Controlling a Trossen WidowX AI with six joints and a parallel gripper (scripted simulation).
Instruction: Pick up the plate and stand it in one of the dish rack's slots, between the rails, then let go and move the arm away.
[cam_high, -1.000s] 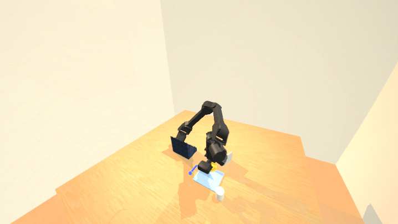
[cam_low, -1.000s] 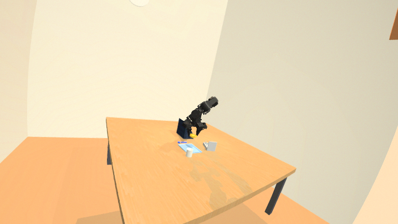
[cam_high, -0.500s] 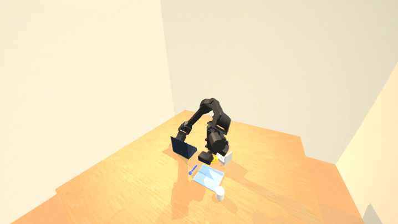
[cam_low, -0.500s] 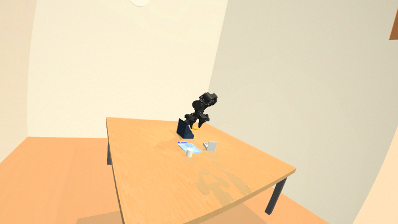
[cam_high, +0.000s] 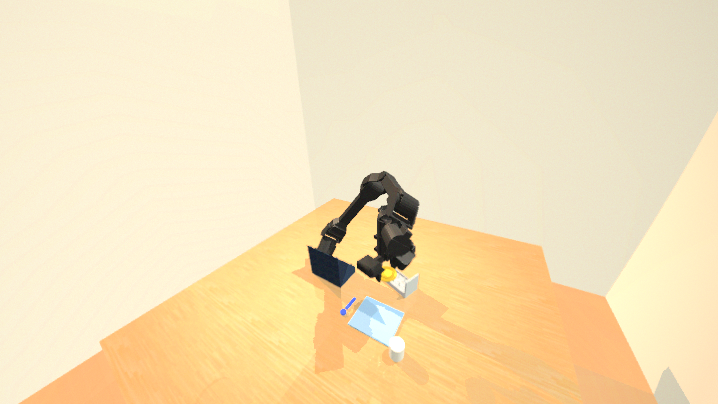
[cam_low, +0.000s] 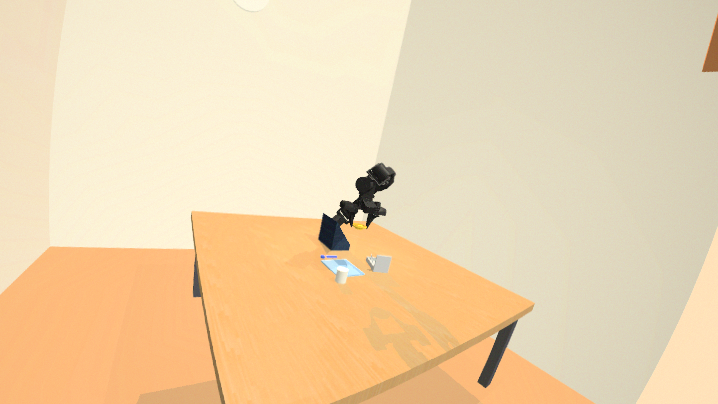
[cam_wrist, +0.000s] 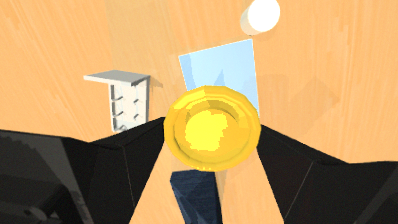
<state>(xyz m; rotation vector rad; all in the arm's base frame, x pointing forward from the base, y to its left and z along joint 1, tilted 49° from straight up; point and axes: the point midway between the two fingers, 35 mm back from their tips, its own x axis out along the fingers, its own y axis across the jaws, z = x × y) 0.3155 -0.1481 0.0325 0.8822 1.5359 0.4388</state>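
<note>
The dish rack is 160 mm to the left of my gripper tip, 160 mm below it and 10 mm behind it. Round my gripper tip: light blue mat (180 mm below, 20 mm to the right, 20 mm behind); yellow plate (10 mm above); white cup (160 mm below, 90 mm to the right, 80 mm ahead).
</note>
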